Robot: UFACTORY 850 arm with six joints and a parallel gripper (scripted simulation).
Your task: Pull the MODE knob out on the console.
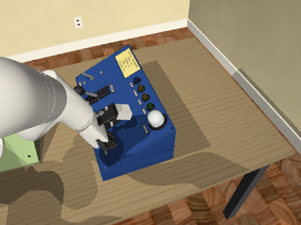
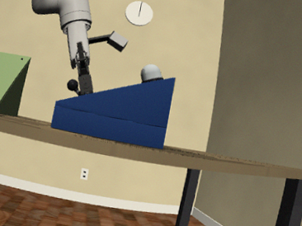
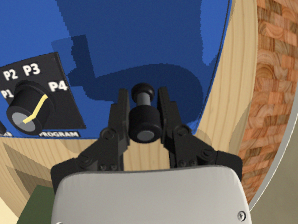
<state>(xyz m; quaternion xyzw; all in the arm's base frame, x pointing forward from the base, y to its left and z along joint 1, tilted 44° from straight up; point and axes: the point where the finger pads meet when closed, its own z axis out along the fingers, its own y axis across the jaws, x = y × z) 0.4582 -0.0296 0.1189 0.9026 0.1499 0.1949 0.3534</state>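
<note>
Right now the program selector is 11 cm to the left of my hand, 1 cm below it and 1 cm behind it. Also, from my hand: blue sloped console 18 cm to the left, 3 cm below, 1 cm ahead; black mode knob right at my hand; black ball lever 24 cm to the left, 5 cm behind.
</note>
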